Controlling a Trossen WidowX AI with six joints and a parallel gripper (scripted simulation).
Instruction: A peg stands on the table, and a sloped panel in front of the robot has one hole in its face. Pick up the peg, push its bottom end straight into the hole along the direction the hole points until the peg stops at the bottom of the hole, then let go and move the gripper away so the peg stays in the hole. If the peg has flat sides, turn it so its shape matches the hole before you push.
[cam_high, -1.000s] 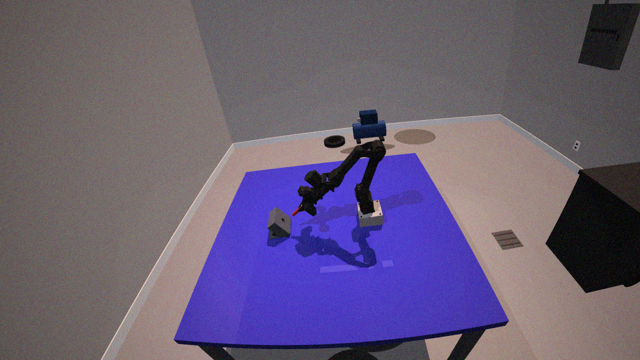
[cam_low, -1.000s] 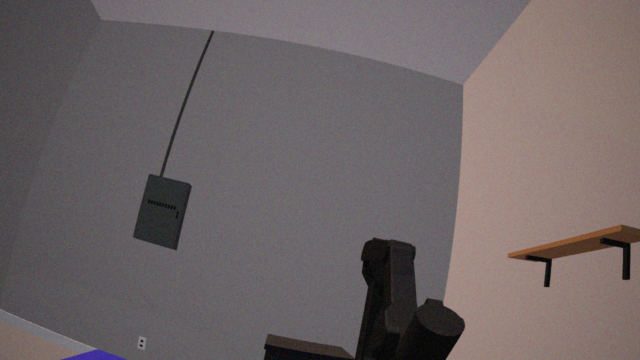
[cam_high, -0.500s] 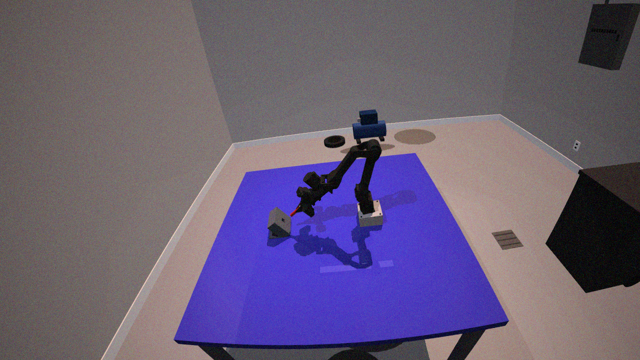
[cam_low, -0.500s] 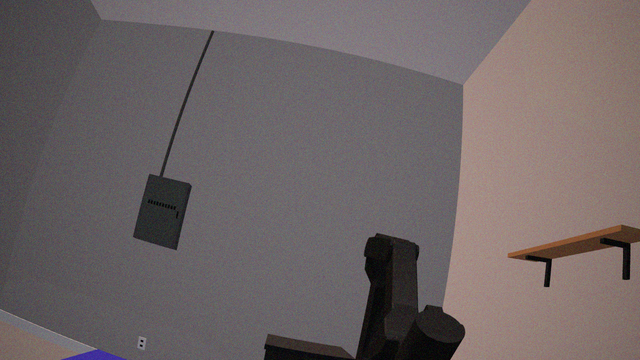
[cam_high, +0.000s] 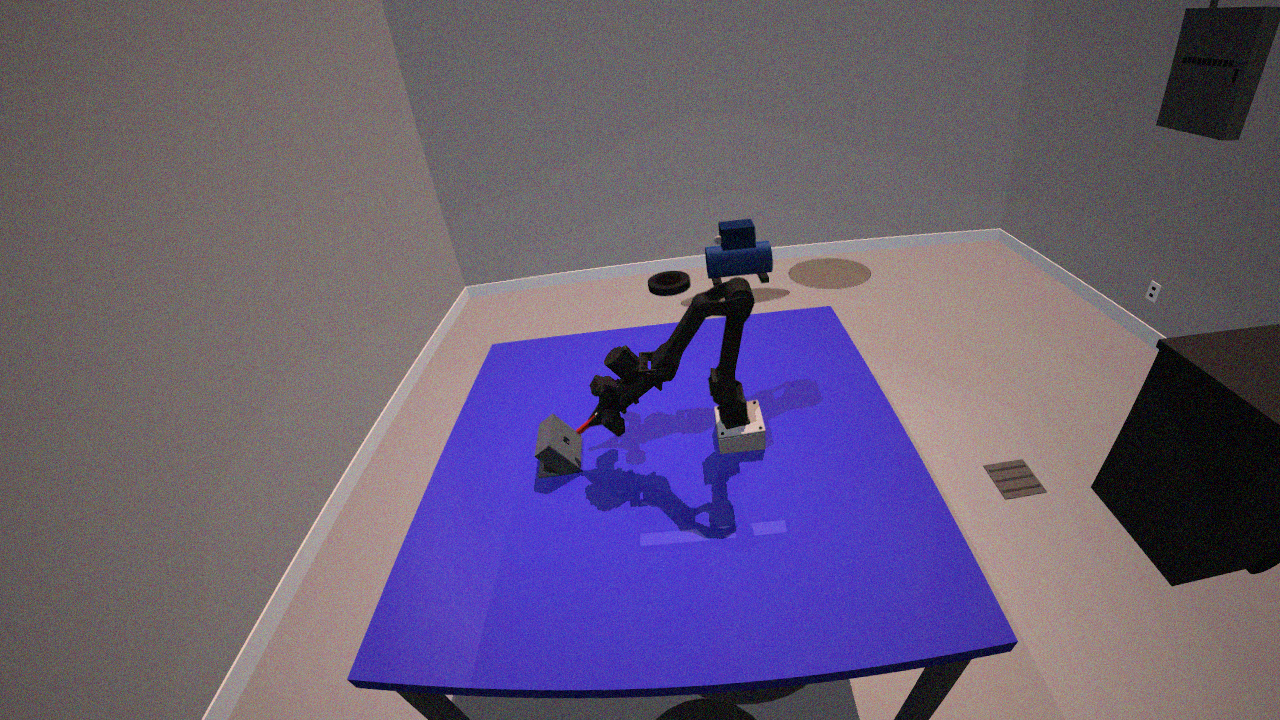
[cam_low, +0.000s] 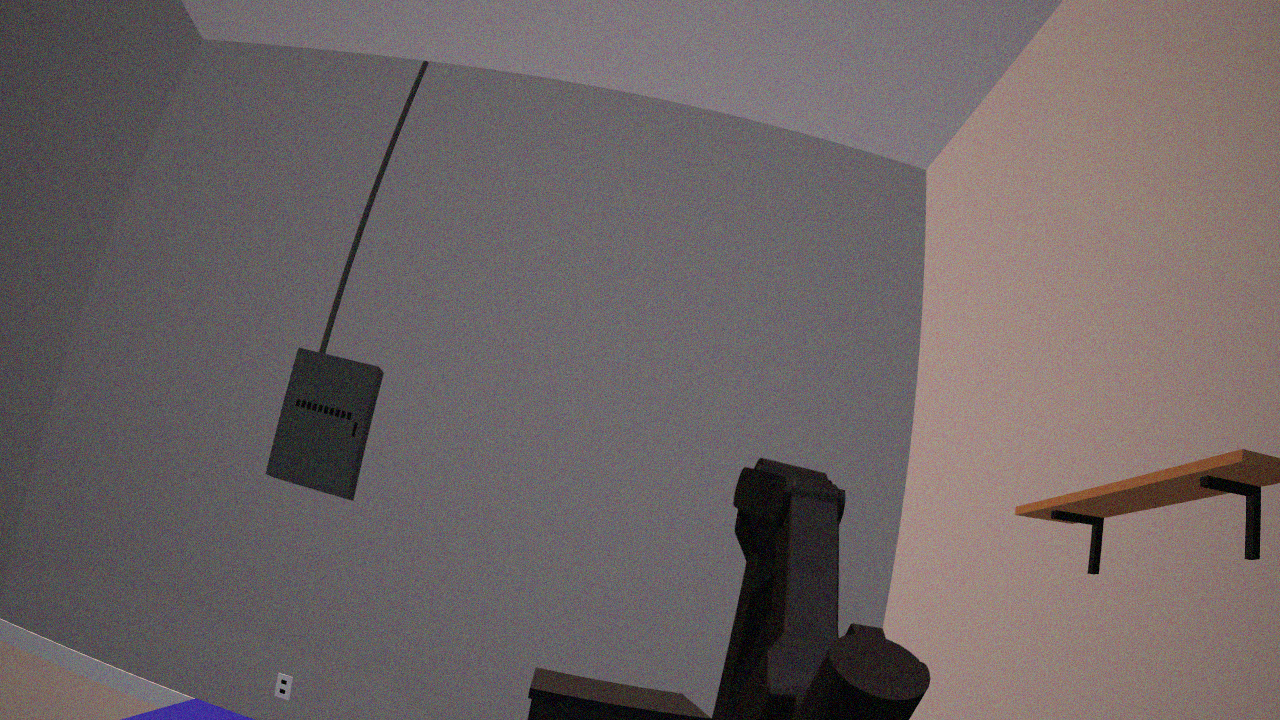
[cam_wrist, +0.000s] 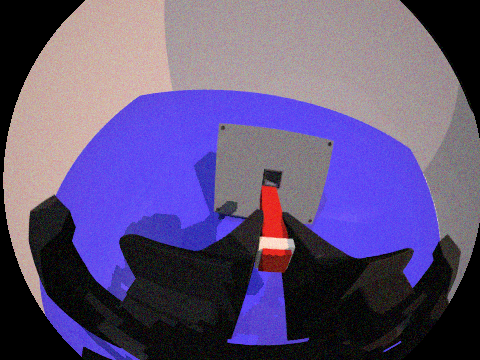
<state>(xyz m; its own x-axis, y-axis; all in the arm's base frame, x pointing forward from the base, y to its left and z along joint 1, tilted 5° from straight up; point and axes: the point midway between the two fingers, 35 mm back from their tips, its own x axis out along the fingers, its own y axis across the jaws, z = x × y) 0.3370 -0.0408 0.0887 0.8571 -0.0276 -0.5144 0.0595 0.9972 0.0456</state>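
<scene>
The grey sloped panel lies 90 mm ahead of my gripper tip, 60 mm below it and 10 mm to the right of it. The rest, counted from my gripper tip: red peg (10 mm behind, 10 mm above).
</scene>
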